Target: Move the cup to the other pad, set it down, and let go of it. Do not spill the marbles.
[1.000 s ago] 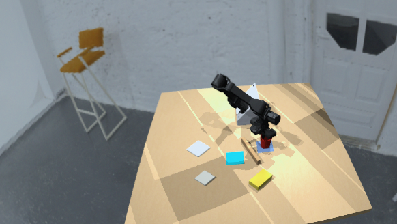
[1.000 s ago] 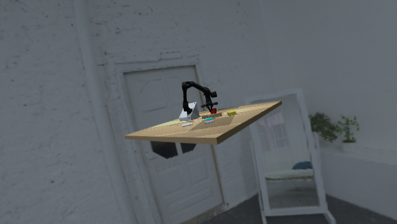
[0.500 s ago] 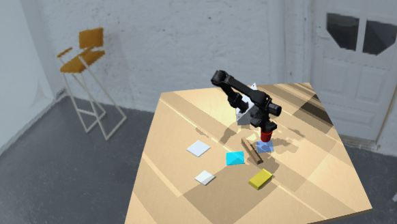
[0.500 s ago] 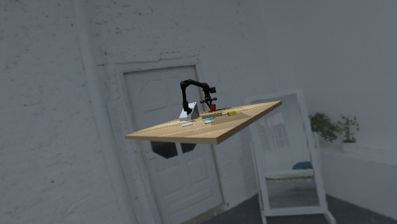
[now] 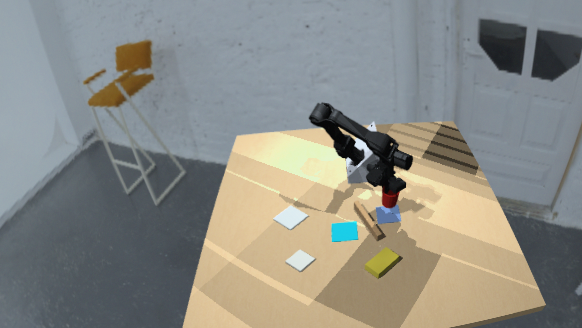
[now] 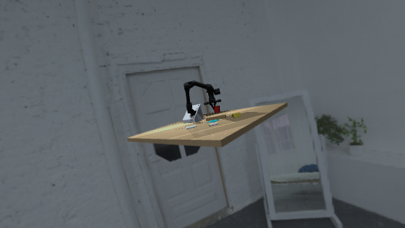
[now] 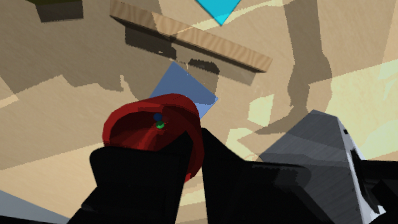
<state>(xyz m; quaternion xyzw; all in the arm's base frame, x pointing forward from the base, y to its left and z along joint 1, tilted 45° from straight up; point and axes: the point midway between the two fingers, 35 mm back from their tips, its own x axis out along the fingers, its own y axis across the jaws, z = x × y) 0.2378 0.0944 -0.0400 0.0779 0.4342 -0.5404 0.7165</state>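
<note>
Right now my gripper tip is 11 cm short of the cyan pad, 17 cm to the left of it and 10 cm above it. Also, from my gripper tip: yellow block: 29 cm ahead, 3 cm to the right, 8 cm below; then red cup: 3 cm ahead, 2 cm to the left; then wooden bar: 7 cm ahead, 8 cm to the right, 9 cm below.
</note>
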